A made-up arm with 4 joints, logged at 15 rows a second.
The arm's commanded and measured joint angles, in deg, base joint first. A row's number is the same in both.
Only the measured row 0 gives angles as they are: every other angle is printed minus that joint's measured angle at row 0.
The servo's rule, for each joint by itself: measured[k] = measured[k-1] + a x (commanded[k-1-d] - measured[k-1]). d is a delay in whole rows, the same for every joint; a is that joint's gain. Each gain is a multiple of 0.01, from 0.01 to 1. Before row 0 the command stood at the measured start. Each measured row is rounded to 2 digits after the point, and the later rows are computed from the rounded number. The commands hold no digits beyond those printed.
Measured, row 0:
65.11, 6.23, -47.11, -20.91
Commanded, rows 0 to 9:
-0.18, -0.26, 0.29, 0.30
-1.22, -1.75, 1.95, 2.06
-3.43, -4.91, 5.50, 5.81
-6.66, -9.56, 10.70, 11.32
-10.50, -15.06, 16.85, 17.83
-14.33, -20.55, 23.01, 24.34
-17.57, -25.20, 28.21, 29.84
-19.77, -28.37, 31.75, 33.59
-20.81, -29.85, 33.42, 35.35
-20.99, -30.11, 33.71, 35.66
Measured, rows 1 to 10:
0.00, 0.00, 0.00, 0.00
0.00, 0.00, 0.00, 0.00
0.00, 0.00, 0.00, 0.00
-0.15, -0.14, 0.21, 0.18
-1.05, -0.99, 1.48, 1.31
-3.05, -3.07, 4.41, 4.01
-6.08, -6.51, 9.00, 8.40
-9.79, -11.04, 14.73, 14.06
-13.60, -16.08, 20.77, 20.23
-16.93, -20.91, 26.20, 26.00
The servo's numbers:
d 3
a 0.84 0.53 0.73 0.60

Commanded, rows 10 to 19:
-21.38, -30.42, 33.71, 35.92
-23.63, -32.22, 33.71, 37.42
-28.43, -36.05, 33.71, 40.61
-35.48, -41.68, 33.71, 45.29
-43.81, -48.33, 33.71, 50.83
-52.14, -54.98, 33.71, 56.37
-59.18, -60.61, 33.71, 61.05
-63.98, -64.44, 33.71, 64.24
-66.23, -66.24, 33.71, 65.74
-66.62, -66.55, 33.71, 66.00
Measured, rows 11 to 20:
-19.32, -24.86, 30.25, 30.55
-20.57, -27.50, 32.56, 33.43
-20.92, -28.88, 33.40, 34.77
-21.31, -29.70, 33.63, 35.46
-23.26, -31.04, 33.69, 36.64
-27.60, -33.70, 33.70, 39.02
-34.22, -37.93, 33.71, 42.78
-42.28, -43.44, 33.71, 47.61
-50.56, -49.56, 33.71, 52.87
-57.80, -55.42, 33.71, 57.78

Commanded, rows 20 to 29:
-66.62, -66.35, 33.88, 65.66
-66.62, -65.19, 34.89, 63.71
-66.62, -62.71, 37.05, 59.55
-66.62, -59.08, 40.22, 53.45
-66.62, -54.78, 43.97, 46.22
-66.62, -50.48, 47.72, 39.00
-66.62, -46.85, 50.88, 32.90
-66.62, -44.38, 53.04, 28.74
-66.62, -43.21, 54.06, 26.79
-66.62, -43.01, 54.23, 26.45
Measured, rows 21 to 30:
-62.99, -60.20, 33.71, 61.66
-65.71, -63.40, 33.71, 64.11
-66.47, -65.07, 33.71, 65.24
-66.60, -65.75, 33.83, 65.49
-66.62, -65.45, 34.60, 64.42
-66.62, -64.00, 36.39, 61.50
-66.62, -61.39, 39.19, 56.67
-66.62, -57.89, 42.68, 50.40
-66.62, -53.96, 46.36, 43.56
-66.62, -50.19, 49.66, 37.16

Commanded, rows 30 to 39:
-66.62, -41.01, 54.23, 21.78
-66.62, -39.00, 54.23, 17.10
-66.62, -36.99, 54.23, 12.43
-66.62, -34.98, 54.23, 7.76
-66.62, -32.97, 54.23, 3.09
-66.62, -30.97, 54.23, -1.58
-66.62, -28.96, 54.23, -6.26
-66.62, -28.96, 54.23, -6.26
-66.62, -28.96, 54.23, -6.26
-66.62, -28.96, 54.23, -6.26
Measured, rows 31 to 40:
-66.62, -47.11, 52.13, 32.11
-66.62, -45.04, 53.54, 28.92
-66.62, -43.96, 54.04, 27.44
-66.62, -42.40, 54.18, 24.04
-66.62, -40.60, 54.22, 19.88
-66.62, -38.69, 54.23, 15.41
-66.62, -36.72, 54.23, 10.82
-66.62, -34.73, 54.23, 6.18
-66.62, -32.74, 54.23, 1.52
-66.62, -30.74, 54.23, -3.15

